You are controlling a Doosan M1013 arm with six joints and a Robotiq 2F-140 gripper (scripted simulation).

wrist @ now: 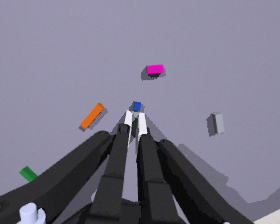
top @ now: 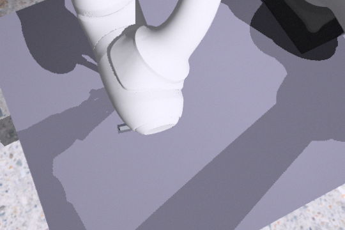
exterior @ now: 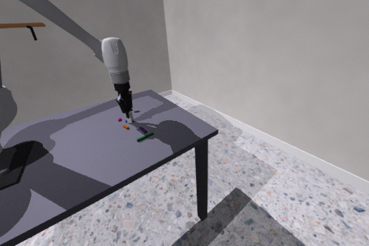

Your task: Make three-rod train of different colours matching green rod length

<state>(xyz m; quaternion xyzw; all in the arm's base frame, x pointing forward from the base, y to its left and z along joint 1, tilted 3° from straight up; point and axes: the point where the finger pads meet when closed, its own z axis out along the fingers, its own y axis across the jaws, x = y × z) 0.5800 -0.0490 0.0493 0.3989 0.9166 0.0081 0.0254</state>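
The blue rod lies 20 mm behind my hand, 20 mm to the left of it and 30 mm below it. From my hand the other things lie so: magenta rod (40 mm behind, 70 mm to the left, 30 mm below); orange rod (40 mm behind, 40 mm to the right, 30 mm below); purple rod (10 mm ahead, 130 mm to the right, 30 mm below).
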